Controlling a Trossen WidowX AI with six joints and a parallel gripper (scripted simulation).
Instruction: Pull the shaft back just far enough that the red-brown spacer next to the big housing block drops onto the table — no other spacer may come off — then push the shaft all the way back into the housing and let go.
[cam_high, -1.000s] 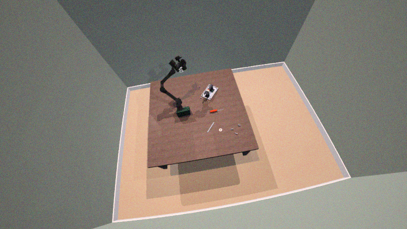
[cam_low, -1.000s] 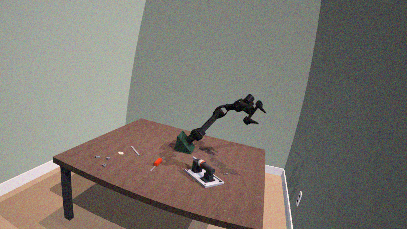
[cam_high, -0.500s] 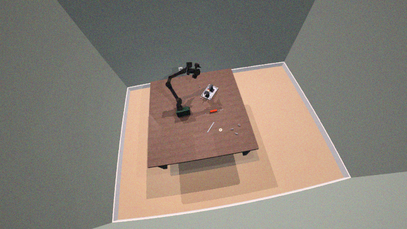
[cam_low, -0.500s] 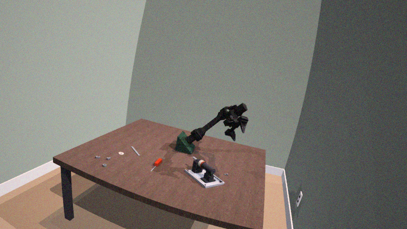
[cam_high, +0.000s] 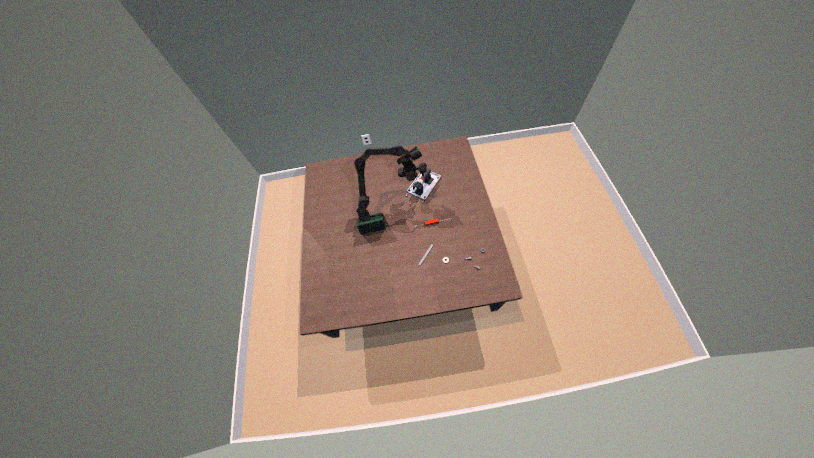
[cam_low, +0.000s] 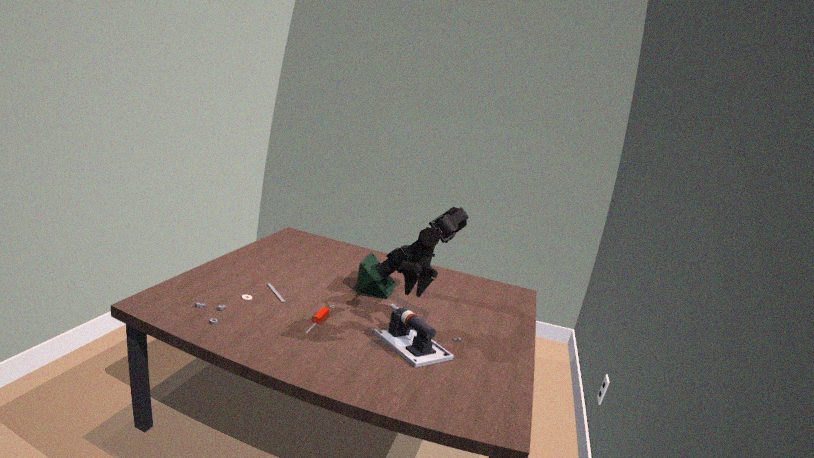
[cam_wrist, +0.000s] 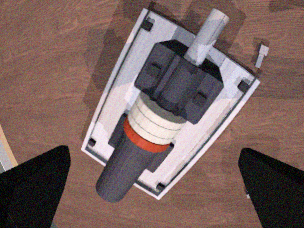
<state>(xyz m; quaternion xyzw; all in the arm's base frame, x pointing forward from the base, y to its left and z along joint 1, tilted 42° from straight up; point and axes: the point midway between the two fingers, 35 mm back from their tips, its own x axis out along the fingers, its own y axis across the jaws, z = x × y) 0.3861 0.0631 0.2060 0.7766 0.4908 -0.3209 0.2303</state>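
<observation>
Right now my gripper tip is 70 mm above the shaft, 20 mm short of it and 10 mm to the right of it. Round my gripper tip: red-brown spacer 70 mm below, 30 mm ahead, 20 mm to the left; then orange-handled screwdriver 280 mm to the right, 140 mm below, 70 mm ahead.
</observation>
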